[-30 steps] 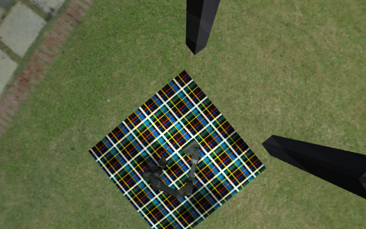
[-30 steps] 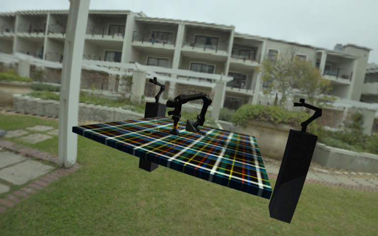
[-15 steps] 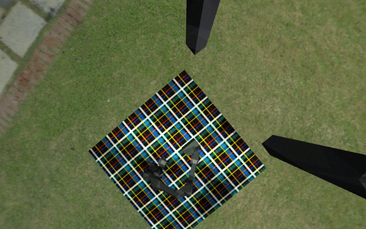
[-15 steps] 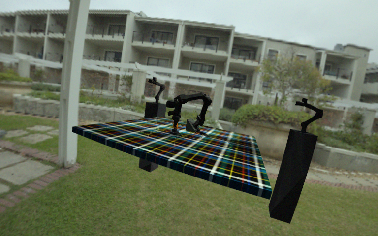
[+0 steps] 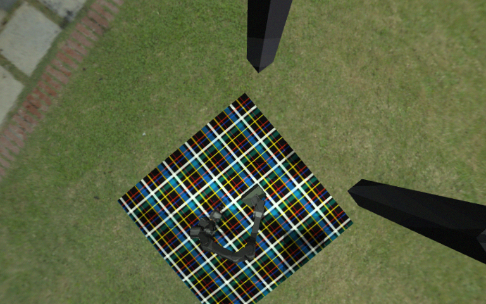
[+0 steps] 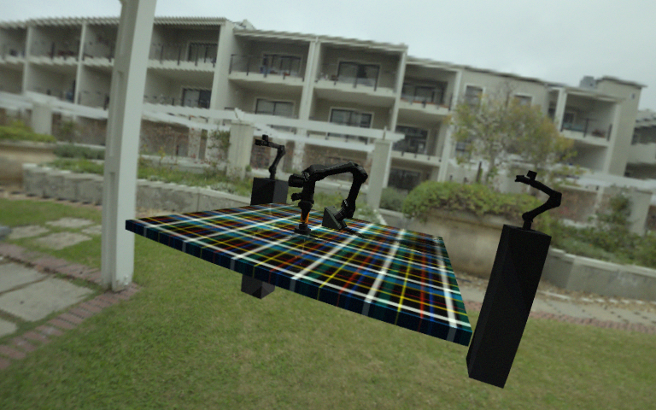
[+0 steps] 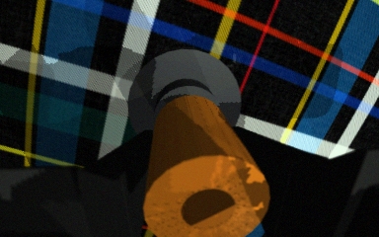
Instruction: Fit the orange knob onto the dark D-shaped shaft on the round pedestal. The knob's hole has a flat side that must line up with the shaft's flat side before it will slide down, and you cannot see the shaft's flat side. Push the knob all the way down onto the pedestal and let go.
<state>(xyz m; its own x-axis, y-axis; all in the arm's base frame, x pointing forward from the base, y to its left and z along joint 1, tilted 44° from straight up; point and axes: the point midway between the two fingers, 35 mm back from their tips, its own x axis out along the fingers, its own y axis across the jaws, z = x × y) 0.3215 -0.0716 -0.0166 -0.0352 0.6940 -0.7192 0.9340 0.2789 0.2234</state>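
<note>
Right now my gripper tip is 4 cm above the round dark pedestal. Round my gripper tip: orange knob: 2 cm above.
</note>
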